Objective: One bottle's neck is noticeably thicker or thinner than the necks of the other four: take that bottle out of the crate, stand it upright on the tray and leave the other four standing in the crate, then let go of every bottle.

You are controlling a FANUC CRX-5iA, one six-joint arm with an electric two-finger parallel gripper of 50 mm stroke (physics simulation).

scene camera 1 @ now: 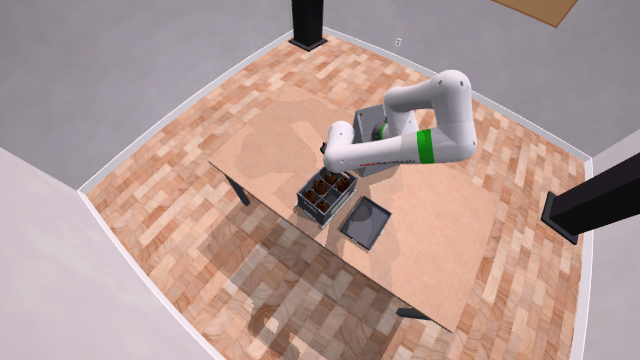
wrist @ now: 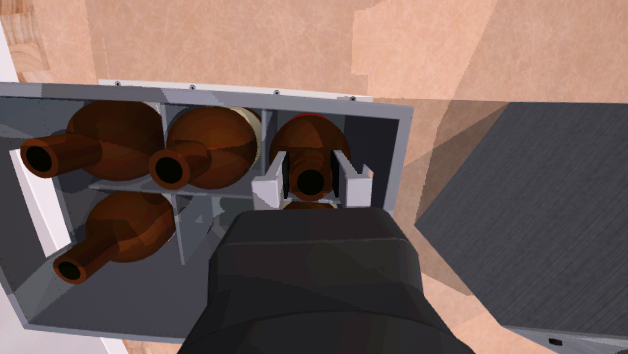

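Where they show: gripper, fingertip midpoint: (scene camera 1: 330, 173) (wrist: 310, 165); arm's base, origin of the base link: (scene camera 1: 383, 134).
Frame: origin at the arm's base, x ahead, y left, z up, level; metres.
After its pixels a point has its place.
Note:
A grey divided crate (scene camera 1: 311, 210) @(x 0.555, y -0.039, z -0.161 m) (wrist: 140, 96) @(x 0.424, y -0.137, z -0.081 m) holds five brown bottles. My gripper (wrist: 310, 165) @(x 0.334, y -0.097, z -0.119 m) is shut on the neck of the bottle (wrist: 310, 130) @(x 0.335, y -0.120, z -0.137 m) in the upper right compartment of the wrist view. That bottle's body is inside the crate. Two bottles (wrist: 117, 145) @(x 0.485, y -0.098, z -0.133 m) (wrist: 215, 155) @(x 0.405, y -0.097, z -0.129 m) stand left of it in the same row. One bottle (wrist: 132, 227) @(x 0.488, y -0.023, z -0.137 m) is at lower left; another (scene camera 1: 343, 184) @(x 0.339, y -0.003, z -0.125 m) is mostly hidden by the gripper in the wrist view. The middle compartment between those two is empty. I cannot tell which neck differs. The dark tray (scene camera 1: 370, 230) @(x 0.400, y 0.258, z -0.252 m) is empty.
The tray lies beside the crate on the tan table (scene camera 1: 440, 240) @(x 0.181, y 0.608, z -0.256 m). The robot's grey base (scene camera 1: 367, 125) @(x 0.054, y -0.087, z 0.048 m) (wrist: 525, 215) @(x 0.122, y -0.059, z -0.137 m) stands close to the crate's held-bottle end. The crate's walls and thin dividers surround the bottles. The arm hides the fingers in the scene view.

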